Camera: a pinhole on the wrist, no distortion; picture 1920 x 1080 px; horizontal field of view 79.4 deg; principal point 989.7 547.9 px. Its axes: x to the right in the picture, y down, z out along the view. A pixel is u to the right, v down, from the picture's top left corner.
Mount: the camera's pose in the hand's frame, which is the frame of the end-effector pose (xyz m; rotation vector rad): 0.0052 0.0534 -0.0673 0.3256 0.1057 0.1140
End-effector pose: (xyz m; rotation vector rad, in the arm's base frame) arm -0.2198 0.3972 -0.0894 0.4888 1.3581 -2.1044
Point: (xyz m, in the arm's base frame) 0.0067 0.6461 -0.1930
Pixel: behind the camera
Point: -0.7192 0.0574 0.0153
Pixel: 1670.1 72.7
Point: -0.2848 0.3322 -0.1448
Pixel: 1760.3 453.9
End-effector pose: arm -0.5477 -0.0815 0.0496 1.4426 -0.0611 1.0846
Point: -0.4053 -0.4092 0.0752
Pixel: 605.6 840.5
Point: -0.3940 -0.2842 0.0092
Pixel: 634.8 480.3
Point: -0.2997 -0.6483 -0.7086
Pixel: outside the picture
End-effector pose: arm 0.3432 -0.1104 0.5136 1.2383 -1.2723 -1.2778
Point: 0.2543 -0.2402 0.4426
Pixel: 1619.6 114.3
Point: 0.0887 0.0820 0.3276
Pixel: 291.3 254.4
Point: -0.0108 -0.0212 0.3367
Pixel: 683.7 401.7
